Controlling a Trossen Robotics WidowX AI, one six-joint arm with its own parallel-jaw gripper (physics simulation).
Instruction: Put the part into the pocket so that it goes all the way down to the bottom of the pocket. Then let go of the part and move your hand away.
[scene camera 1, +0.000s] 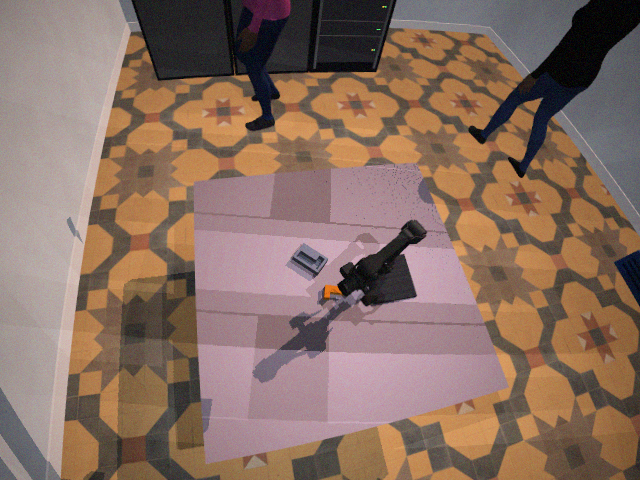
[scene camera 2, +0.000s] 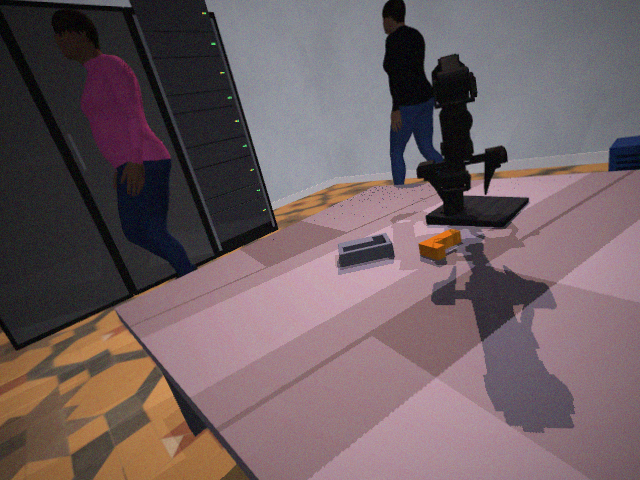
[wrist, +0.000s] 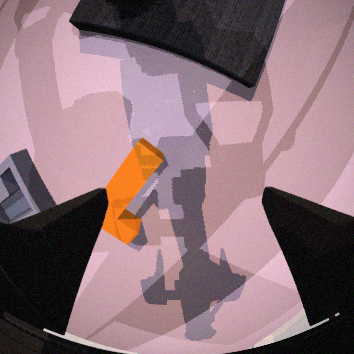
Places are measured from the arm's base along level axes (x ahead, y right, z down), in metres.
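Pixels of known places: gripper, fingertip midpoint: (scene camera 1: 355, 290) (scene camera 2: 464, 197) (wrist: 186, 195); arm's base, origin of the base link: (scene camera 2: 453, 209).
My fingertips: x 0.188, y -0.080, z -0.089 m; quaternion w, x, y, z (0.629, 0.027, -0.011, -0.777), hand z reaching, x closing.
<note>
For each thing: its middle in the pictures, then the offset to it from my fingertips. Level surfaces: height alone.
- orange L-shaped part, body centre: (wrist: 133, 194) (scene camera 2: 444, 243) (scene camera 1: 336, 293) dx +0.054, dy +0.041, dz +0.098 m
- grey block with the pocket, body centre: (wrist: 9, 197) (scene camera 2: 364, 249) (scene camera 1: 310, 259) dx +0.104, dy +0.239, dz +0.095 m
- pink table top, its level: dz +0.113 m
An orange L-shaped part (scene camera 1: 329, 292) (scene camera 2: 433, 247) (wrist: 124, 185) lies flat on the pink table top, near the arm's base. The grey block with the pocket (scene camera 1: 305, 247) (scene camera 2: 368, 256) (wrist: 37, 181) stands apart from it, at the left edge of the wrist view, partly hidden by a finger. The pocket looks L-shaped, and its visible inside holds no orange part. My gripper (wrist: 186, 195) is open and empty, above the table with its fingers wide apart. In the wrist view the part shows left of the middle between the fingers, its edge close to the left fingertip. The fingers are hard to make out in scene camera 1.
The arm's black base plate (scene camera 1: 400, 284) (scene camera 2: 493, 210) (wrist: 220, 35) lies behind the part, at the top of the wrist view. The pink table top (scene camera 1: 372, 377) (scene camera 2: 258, 361) carries arm shadows. Two people and dark cabinets stand beyond the table.
</note>
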